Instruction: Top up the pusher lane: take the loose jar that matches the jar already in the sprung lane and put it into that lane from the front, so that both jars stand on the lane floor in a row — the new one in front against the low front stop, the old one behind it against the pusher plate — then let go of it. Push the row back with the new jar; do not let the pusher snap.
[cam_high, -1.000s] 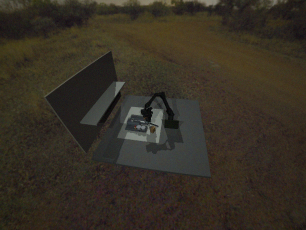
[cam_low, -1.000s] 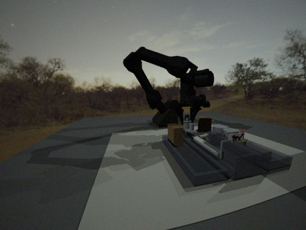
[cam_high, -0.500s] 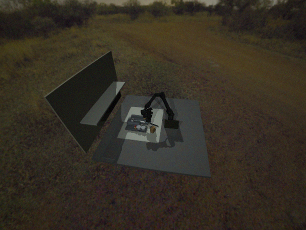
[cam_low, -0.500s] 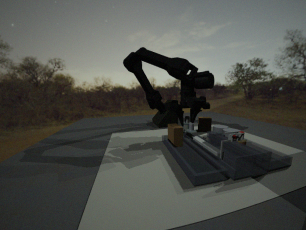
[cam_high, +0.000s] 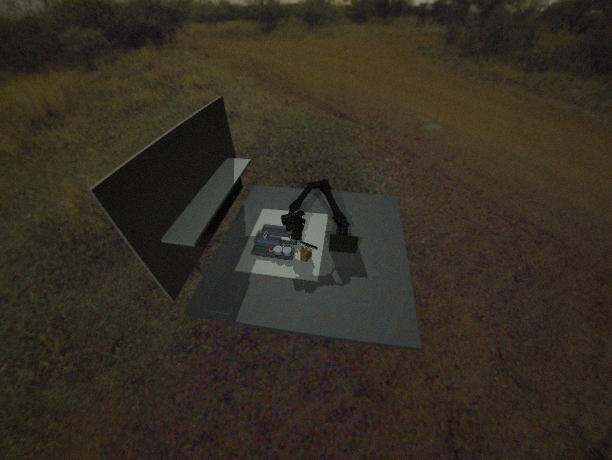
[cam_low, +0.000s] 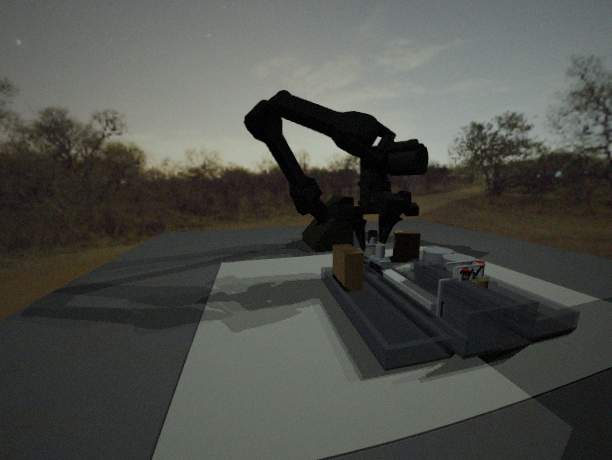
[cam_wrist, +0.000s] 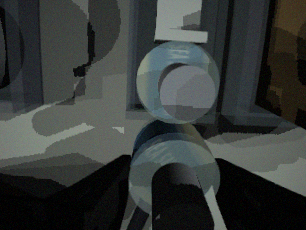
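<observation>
The black rod is 6 cm behind my gripper tip, 2 cm to the left of it and 5 cm below it. The rest, counted from my gripper tip: shelf (54 cm ahead, 8 cm to the right, 32 cm above); grey lane fixture (19 cm ahead, 3 cm below); pusher plate (15 cm ahead, 1 cm to the left).
</observation>
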